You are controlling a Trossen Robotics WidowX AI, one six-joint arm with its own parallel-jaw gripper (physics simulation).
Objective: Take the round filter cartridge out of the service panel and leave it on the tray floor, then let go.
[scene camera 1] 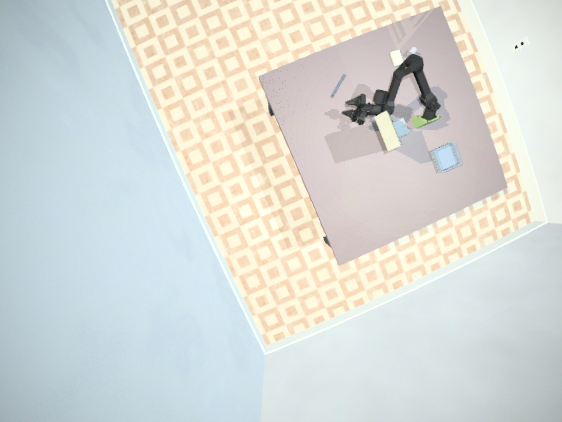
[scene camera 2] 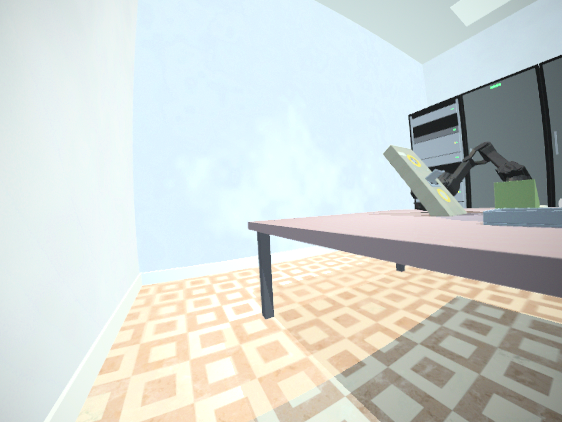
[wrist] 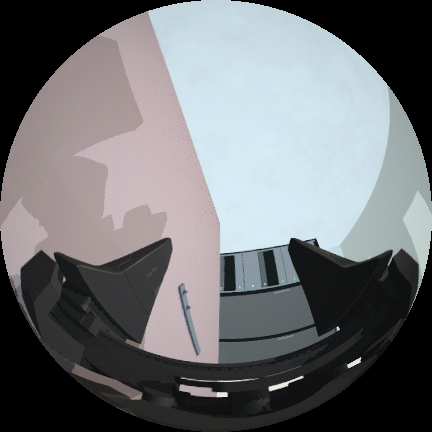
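The service panel (scene camera 1: 387, 131) (scene camera 2: 412, 175) is a pale slab that leans on the table, with two yellow rings on its face and a blue-grey piece (scene camera 1: 401, 127) (scene camera 2: 435, 176) sticking out between them. I cannot tell the round filter cartridge apart at this size; the wrist view does not show it. The light-blue tray (scene camera 1: 446, 157) (scene camera 2: 522, 217) lies on the table, on the ringed side of the panel. My gripper (scene camera 1: 345, 108) (wrist: 232, 244) is open with nothing between its fingers. It is beyond the panel's back side, apart from it, and largely hidden in scene camera 2.
The arm's base stands on a green block (scene camera 1: 419, 122) (scene camera 2: 515, 194). A thin blue-grey bar (scene camera 1: 338, 85) (wrist: 189, 320) lies near the gripper. A cream block (scene camera 1: 396, 57) is near the arm's elbow. The table edge is beyond the fingers; dark cabinets (scene camera 2: 505, 145) (wrist: 260, 312) stand behind.
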